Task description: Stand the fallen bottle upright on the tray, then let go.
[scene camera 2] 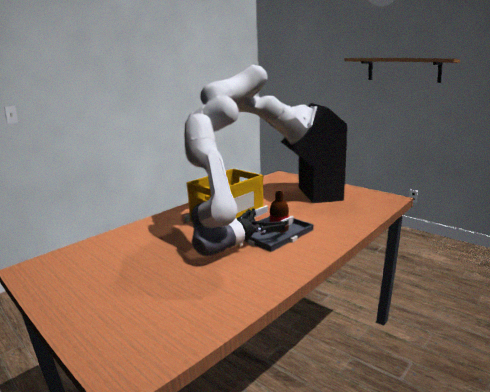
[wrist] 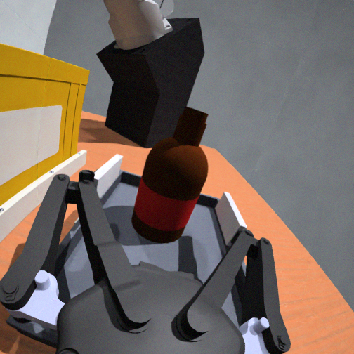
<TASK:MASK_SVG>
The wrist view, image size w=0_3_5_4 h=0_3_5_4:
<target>my gripper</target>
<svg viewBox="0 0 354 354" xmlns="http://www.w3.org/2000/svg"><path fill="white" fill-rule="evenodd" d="M0 280L0 302L14 320L21 323L31 320L57 330L55 354L282 354L291 346L280 313L272 245L265 237L256 239L253 233L246 229L247 225L229 192L223 192L215 210L225 244L230 247L204 284L195 280L193 273L166 271L144 261L140 261L138 265L129 263L122 244L114 239L99 199L119 174L123 156L118 154L95 171L79 171L78 181L70 181L70 177L64 173L53 176L29 230L22 253ZM247 255L241 325L237 329L221 306L235 282L235 275L244 256ZM77 206L94 285L63 303L58 299L58 284L53 272L67 203Z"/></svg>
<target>brown bottle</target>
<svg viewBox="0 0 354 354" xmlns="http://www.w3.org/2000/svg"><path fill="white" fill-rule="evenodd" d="M185 106L183 113L179 115L173 136L159 140L159 142L152 146L145 159L131 223L134 230L140 236L152 242L169 243L181 237L206 181L208 162L199 143L206 127L205 122L208 114Z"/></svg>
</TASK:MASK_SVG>
